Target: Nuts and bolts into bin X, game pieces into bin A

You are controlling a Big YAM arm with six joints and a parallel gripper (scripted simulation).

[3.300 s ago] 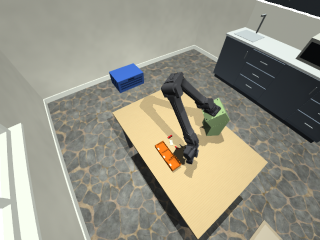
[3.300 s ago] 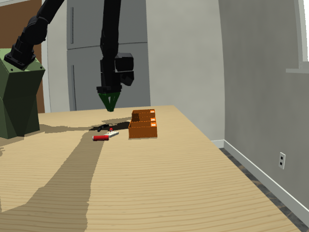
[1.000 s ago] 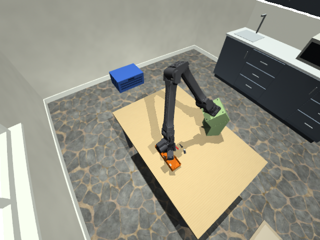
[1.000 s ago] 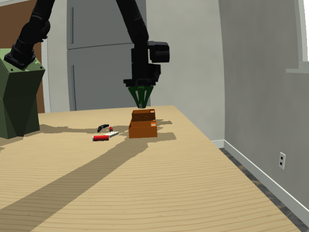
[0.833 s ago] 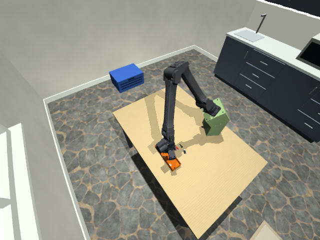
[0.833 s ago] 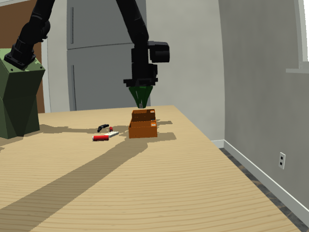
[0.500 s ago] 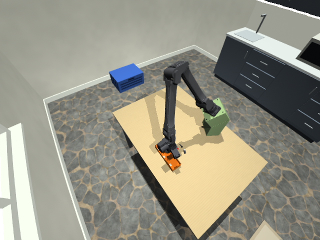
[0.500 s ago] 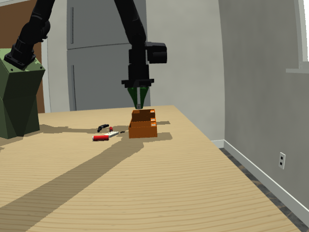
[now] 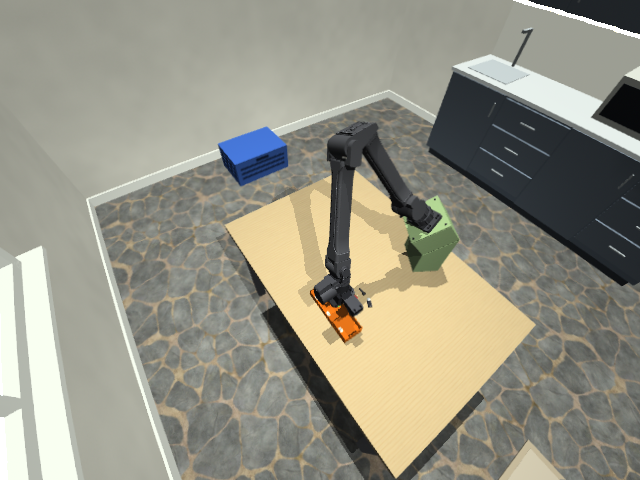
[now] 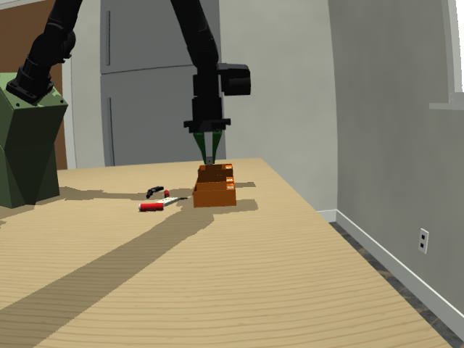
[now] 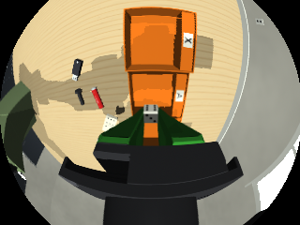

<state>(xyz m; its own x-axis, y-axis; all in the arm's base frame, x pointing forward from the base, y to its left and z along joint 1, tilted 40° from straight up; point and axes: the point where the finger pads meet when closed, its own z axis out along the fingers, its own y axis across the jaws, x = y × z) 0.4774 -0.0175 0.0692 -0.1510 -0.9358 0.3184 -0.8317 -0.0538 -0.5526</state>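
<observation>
Now: hand 1 cm short of the orange three-compartment bin tray and 5 cm above it. The rest, counted from my hand: white domino (10 cm behind, 6 cm to the right, 7 cm below); then dark bolt (14 cm behind, 3 cm to the left, 7 cm below); then white die (right at my hand).
</observation>
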